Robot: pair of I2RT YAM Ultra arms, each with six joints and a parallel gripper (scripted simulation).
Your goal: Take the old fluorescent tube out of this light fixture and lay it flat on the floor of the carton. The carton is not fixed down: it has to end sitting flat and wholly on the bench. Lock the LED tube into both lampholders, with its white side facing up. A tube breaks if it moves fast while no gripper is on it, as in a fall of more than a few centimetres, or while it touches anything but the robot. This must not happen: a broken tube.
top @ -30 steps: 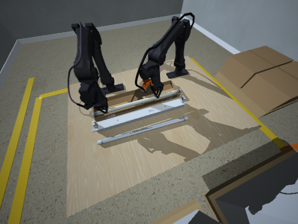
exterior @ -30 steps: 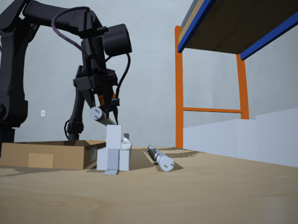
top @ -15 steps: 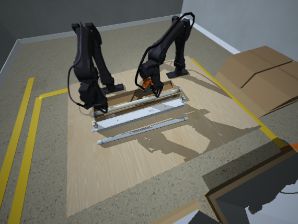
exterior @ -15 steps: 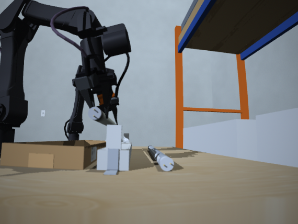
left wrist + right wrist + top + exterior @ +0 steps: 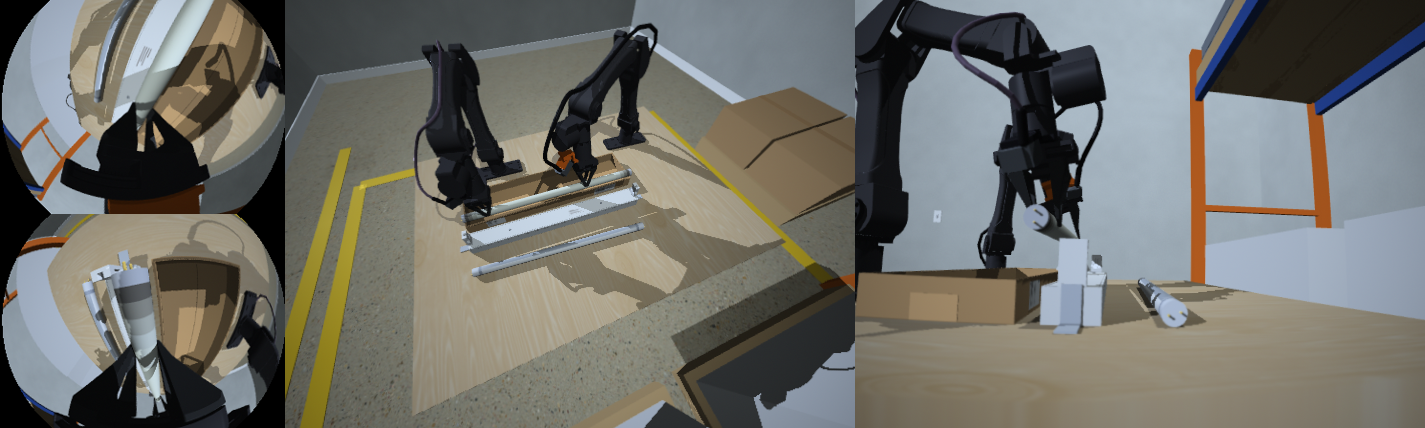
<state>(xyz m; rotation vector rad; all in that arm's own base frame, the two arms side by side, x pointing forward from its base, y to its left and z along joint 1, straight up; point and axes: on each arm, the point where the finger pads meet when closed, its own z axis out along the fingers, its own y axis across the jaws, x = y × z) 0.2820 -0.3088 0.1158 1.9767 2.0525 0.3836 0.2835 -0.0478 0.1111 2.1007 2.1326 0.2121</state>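
Now: the old fluorescent tube 120 mm to the right of my left hand and 10 mm below it. The rest, counted from my left hand: brown carton 90 mm behind, 120 mm to the right, 90 mm below; white fixture 50 mm ahead, 120 mm to the right, 60 mm below; LED tube 160 mm ahead, 140 mm to the right, 100 mm below.
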